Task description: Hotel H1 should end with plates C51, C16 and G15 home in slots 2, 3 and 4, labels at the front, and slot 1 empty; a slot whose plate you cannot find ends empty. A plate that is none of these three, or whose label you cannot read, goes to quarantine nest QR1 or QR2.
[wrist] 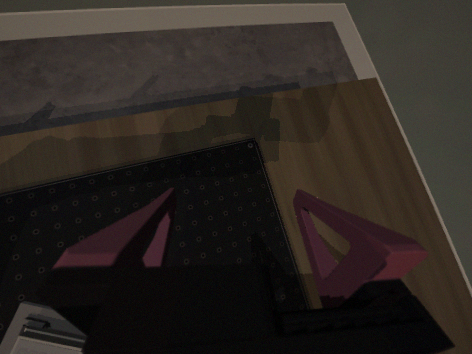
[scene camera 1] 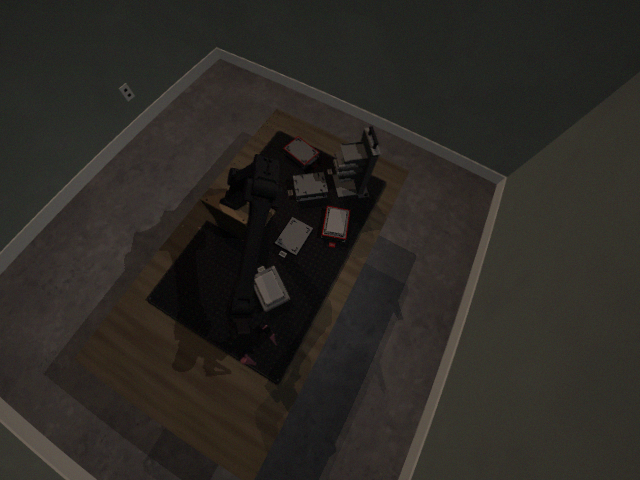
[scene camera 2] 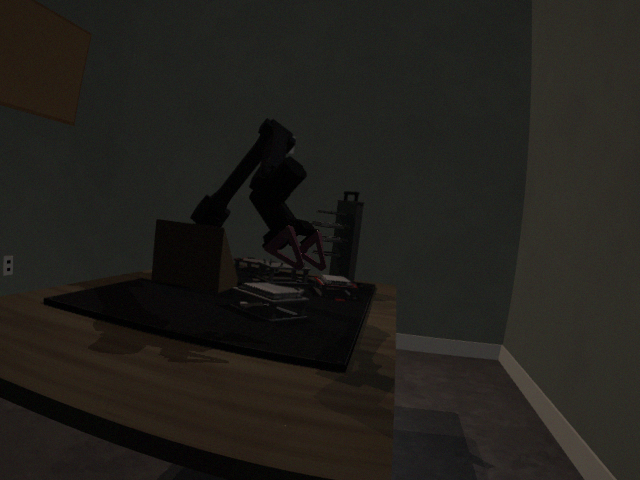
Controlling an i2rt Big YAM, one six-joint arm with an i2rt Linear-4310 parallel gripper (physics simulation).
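Places are measured from the arm's base along level axes (x ahead, y left, z up), in metres.
Pixels of known places: gripper, fingertip midpoint: [wrist: 237, 194] [scene camera 1: 266, 354] [scene camera 2: 313, 268]; arm's base, origin of the base link: [scene camera 1: 233, 203] [scene camera 2: 191, 248].
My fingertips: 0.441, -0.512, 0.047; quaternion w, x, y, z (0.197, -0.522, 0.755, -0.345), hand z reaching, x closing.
Note:
For each thing: its top centre in the pictures, then the offset to it from my fingertips, as dx, dy, dz. "spot": a spot on its surface instead. Level surfaces: height alone.
- pale stack, surface spot: [wrist: 47, 340] spot: -0.061, +0.208, -0.090
- second red-edged nest, middle of its top: [scene camera 2: 257, 259] [scene camera 1: 301, 149] -0.308, +0.977, -0.107
- pale flat panel, middle of its top: [scene camera 1: 294, 235] -0.133, +0.514, -0.135
- pale raised fixture, middle of its top: [scene camera 2: 284, 260] [scene camera 1: 310, 182] -0.169, +0.788, -0.077
- black mat, its level: dz -0.153
- wooden table, its level: dz -0.166
My gripper [scene camera 1: 265, 353] [scene camera 2: 311, 267] [wrist: 237, 194] is open, its pink fingers wide apart and empty above the mat's near end. Hotel H1 [scene camera 1: 368, 170] [scene camera 2: 354, 237] stands at the far right with several pale shelves; whether they hold plates is unclear. A white plate [scene camera 1: 270, 288] sits on a pale base beside the arm; part of this pale stack [wrist: 47, 340] shows at the wrist view's lower left. Another white plate [scene camera 1: 337, 221] [scene camera 2: 336, 280] rests on a red-edged nest. A second red-edged nest [scene camera 1: 301, 150] lies at the back. Labels are too small and dark to read.
A pale flat panel [scene camera 1: 294, 236] with corner marks lies mid-mat. A pale raised fixture [scene camera 1: 310, 184] stands near the hotel. The arm's wooden pedestal [scene camera 2: 188, 255] stands at the left. The black mat [scene camera 1: 206, 258] [scene camera 2: 186, 322] [wrist: 220, 165] lies on the wooden table [scene camera 1: 170, 392] [scene camera 2: 206, 397].

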